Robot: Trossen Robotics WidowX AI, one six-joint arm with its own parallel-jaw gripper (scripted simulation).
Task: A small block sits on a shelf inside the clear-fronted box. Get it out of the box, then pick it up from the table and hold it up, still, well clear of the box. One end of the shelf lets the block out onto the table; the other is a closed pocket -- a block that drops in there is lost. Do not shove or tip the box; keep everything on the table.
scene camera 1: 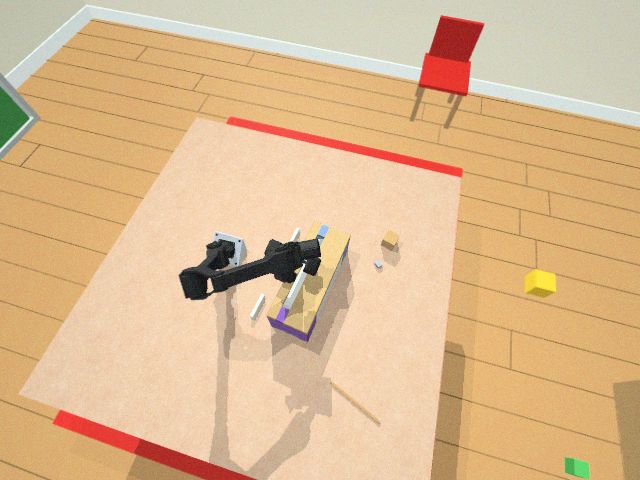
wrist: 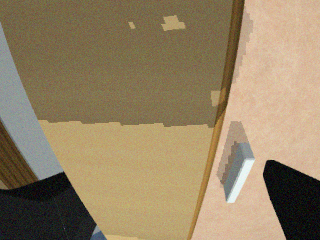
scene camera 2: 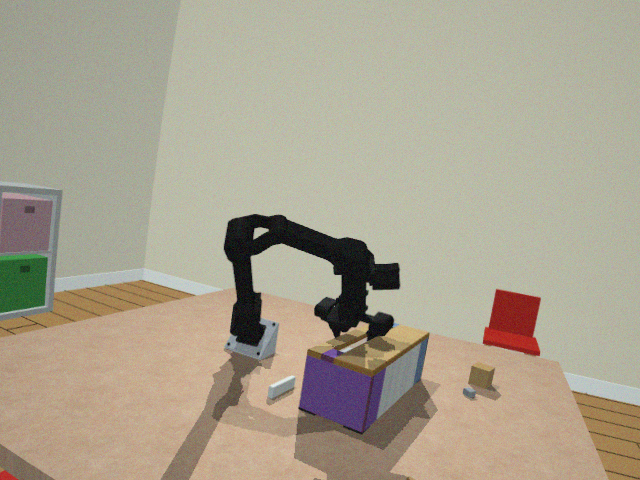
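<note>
You'd find my gripper [scene camera 2: 352, 344] in the scene camera, and the wrist view has my gripper [wrist: 192, 165] too.
</note>
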